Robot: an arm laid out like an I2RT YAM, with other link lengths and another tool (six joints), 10 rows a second.
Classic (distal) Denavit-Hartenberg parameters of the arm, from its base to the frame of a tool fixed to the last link. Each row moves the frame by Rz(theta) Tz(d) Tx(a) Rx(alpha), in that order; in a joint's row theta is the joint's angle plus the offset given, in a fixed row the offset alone. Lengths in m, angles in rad.
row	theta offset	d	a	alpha
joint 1	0.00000	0.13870	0.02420	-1.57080
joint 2	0.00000	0.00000	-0.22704	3.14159
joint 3	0.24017	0.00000	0.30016	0.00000
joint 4	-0.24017	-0.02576	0.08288	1.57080
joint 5	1.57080	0.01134	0.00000	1.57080
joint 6	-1.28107	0.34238	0.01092	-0.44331
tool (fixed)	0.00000	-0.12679	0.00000	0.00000
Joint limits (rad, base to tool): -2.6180..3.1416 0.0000..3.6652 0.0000..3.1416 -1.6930..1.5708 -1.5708..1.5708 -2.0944..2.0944
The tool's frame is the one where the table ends.
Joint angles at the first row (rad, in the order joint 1, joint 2, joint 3, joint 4, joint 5, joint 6):
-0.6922 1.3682 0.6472 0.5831 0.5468 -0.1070
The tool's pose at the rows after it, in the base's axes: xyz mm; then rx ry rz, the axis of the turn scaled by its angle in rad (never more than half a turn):
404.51 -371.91 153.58 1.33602 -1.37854 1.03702
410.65 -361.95 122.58 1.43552 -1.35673 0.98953
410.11 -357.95 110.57 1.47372 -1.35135 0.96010
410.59 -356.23 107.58 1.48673 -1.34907 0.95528
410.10 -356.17 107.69 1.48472 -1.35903 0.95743
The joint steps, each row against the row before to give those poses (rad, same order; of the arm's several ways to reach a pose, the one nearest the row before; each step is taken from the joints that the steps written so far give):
0.0130 0.0221 0.0011 -0.0805 -0.0602 0.0000
0.0027 0.0282 0.0004 -0.0530 -0.0450 0.0034
-0.0004 0.0019 -0.0004 -0.0363 -0.0134 0.0031
0.0000 0.0000 -0.0003 -0.0091 -0.0073 0.0007
0.0000 -0.0015 -0.0023 0.0003 0.0004 0.0092

